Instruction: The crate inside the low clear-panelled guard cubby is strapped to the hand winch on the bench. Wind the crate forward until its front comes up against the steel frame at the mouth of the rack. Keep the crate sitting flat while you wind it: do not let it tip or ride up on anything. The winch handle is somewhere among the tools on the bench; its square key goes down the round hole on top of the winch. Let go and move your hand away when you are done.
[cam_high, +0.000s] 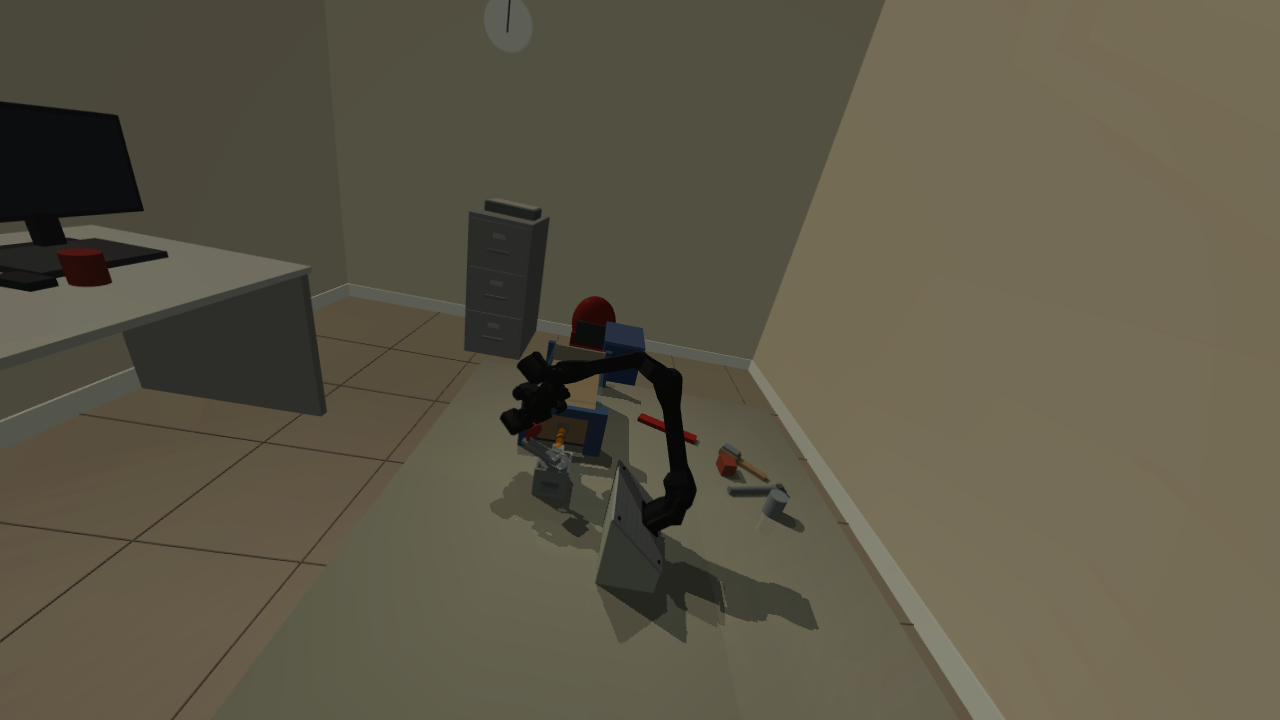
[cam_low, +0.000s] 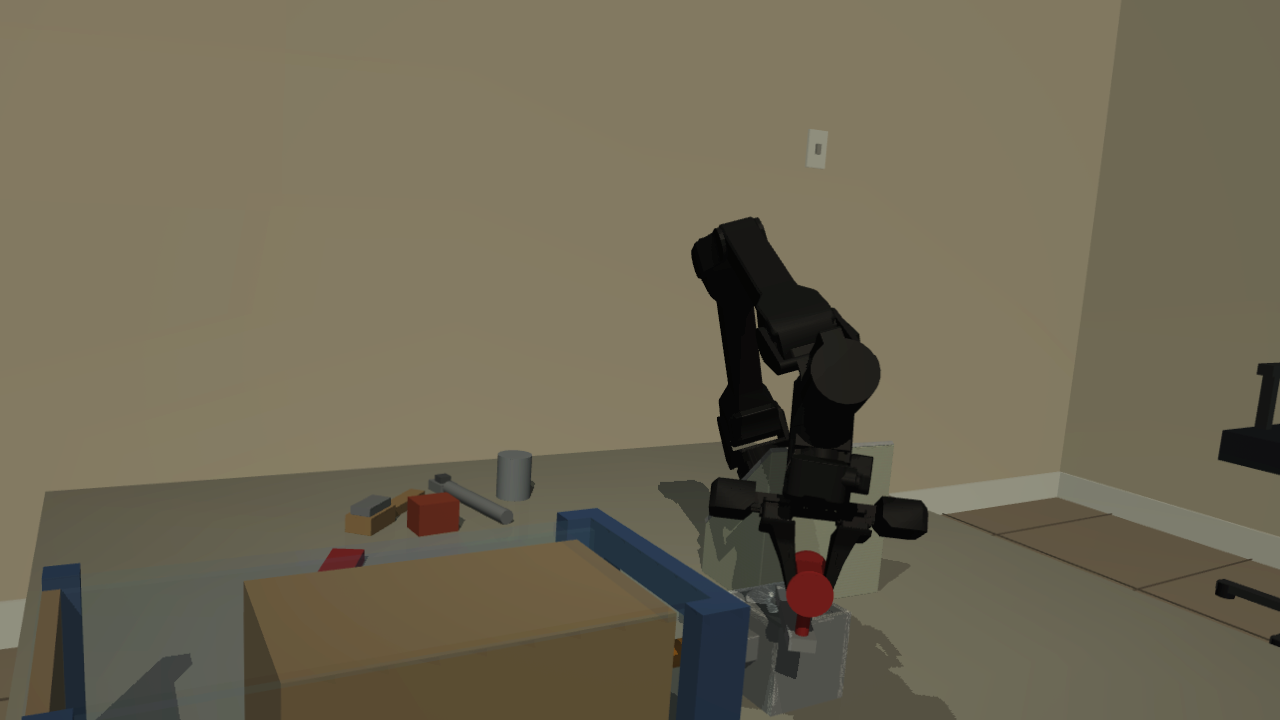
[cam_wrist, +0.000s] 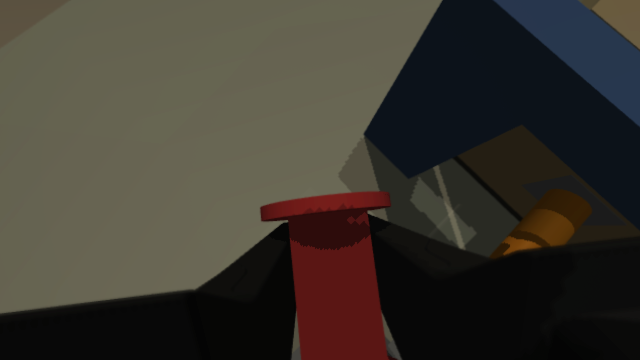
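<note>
Right now my gripper tip is 50 mm to the left of the winch handle, 30 mm past it and 30 mm above it. The rest, counted from my gripper tip: clear-panelled cubby 340 mm ahead, 90 mm to the right, 20 mm below; then grey winch 110 mm to the right, 100 mm below, 80 mm behind; then red knob 20 mm to the right, 10 mm behind.
</note>
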